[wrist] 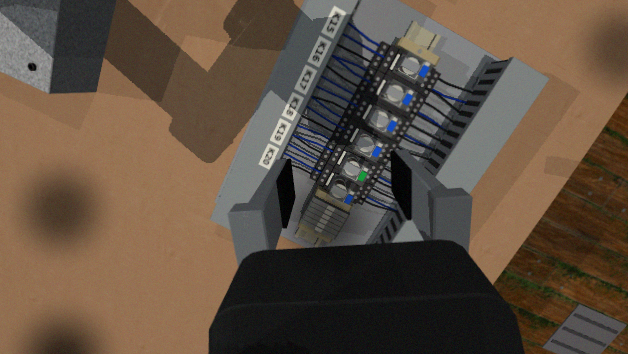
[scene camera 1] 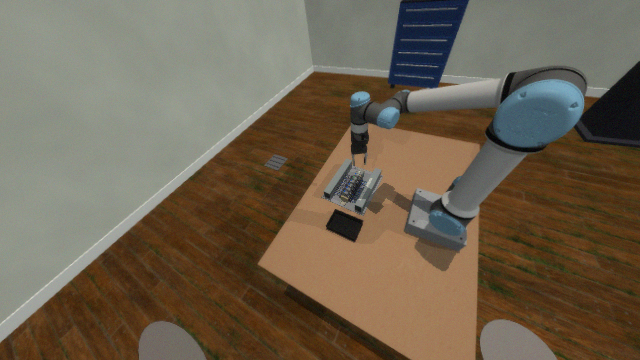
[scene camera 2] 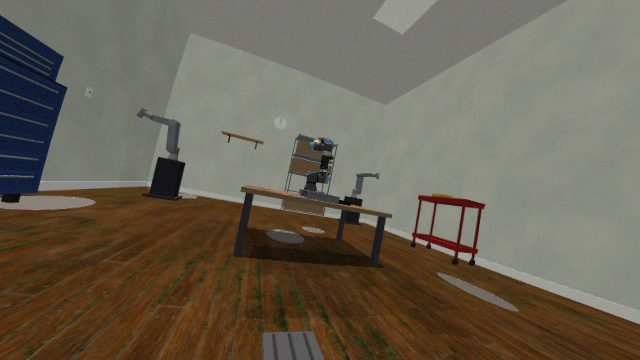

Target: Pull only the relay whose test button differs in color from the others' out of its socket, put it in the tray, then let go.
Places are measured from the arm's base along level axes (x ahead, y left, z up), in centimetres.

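Pixels of known places: gripper, between the fingertips: (wrist: 341, 175) (scene camera 1: 359, 163) (scene camera 2: 323, 176); arm's base, origin of its link: (scene camera 2: 310, 190).
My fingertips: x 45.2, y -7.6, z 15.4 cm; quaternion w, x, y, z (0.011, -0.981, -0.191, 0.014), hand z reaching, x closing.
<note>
Ahead of a thing's pixels: the offset from my fingertips to its top centre. "spot": to the spot under its first point. Level surfaces: height alone.
The relay with the green test button {dx +2.9, dy -3.6, dz -15.8 cm} (wrist: 354, 167) sits in its socket, second from the K20 end of the row, in the wrist view. The other relays, such as the end relay {dx +2.3, dy -6.4, dz -15.8 cm} (wrist: 341, 189) and its far neighbour {dx +3.4, dy -0.7, dz -15.8 cm} (wrist: 367, 143), have blue buttons. My gripper (wrist: 341, 175) (scene camera 1: 359, 163) is open and empty. It hangs above the panel, with the K20 end of the row showing between its fingers and the row slanting relative to them. The black tray {spot: dx +0.8, dy +25.6, dz -22.4 cm} (scene camera 1: 344, 226) lies on the table beside the panel and looks empty; it does not show in the wrist view.
Grey wiring ducts {dx +12.9, dy -3.4, dz -16.4 cm} (wrist: 505, 107) (scene camera 1: 338, 179) run along both sides of the relay row, with blue and black wires between. A stack of terminal blocks {dx +1.6, dy -10.3, dz -18.1 cm} (wrist: 325, 215) adjoins the K20 end. The robot base (scene camera 1: 417, 212) stands on the wooden table {dz -22.7 cm} (scene camera 1: 400, 285).
</note>
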